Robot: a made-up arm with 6 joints.
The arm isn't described. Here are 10 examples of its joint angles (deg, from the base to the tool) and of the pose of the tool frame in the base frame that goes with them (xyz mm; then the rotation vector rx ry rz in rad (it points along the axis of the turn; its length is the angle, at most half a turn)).
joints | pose
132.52 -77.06 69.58 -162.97 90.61 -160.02 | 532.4 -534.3 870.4 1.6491 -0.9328 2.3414
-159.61 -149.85 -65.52 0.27 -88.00 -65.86 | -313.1 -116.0 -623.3 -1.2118 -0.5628 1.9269
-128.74 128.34 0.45 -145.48 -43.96 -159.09 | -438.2 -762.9 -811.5 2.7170 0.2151 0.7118
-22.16 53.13 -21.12 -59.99 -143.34 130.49 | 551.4 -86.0 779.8 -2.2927 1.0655 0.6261
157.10 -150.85 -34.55 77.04 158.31 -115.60 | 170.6 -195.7 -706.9 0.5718 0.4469 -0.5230
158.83 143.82 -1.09 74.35 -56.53 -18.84 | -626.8 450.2 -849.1 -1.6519 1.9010 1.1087
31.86 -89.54 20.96 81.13 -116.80 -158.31 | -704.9 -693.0 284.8 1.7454 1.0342 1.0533
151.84 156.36 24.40 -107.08 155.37 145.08 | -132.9 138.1 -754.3 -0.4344 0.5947 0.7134
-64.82 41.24 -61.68 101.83 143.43 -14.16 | 176.9 -94.1 855.4 -1.1452 2.4795 -0.5944
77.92 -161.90 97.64 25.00 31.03 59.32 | -241.5 -882.0 109.8 -0.7373 -0.6141 2.4788
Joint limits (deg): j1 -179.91..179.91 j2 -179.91..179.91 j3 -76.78..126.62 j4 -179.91..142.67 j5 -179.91..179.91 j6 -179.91..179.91
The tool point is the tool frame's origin. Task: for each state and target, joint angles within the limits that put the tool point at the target. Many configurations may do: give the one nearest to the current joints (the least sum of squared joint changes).
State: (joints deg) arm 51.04 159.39 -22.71 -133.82 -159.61 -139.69
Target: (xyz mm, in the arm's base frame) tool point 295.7 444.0 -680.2
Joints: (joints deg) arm 40.92 147.45 -21.88 -138.80 -124.19 -140.21
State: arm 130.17 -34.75 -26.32 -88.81 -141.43 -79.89
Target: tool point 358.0 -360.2 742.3
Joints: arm 147.59 -19.34 -37.92 -85.96 -159.19 -80.77
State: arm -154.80 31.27 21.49 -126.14 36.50 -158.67
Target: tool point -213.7 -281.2 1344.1
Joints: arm -115.04 15.84 5.06 -139.81 50.17 -157.73
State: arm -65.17 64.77 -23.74 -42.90 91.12 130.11
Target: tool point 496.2 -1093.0 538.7
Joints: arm -61.24 70.71 -10.13 -39.85 49.95 133.02
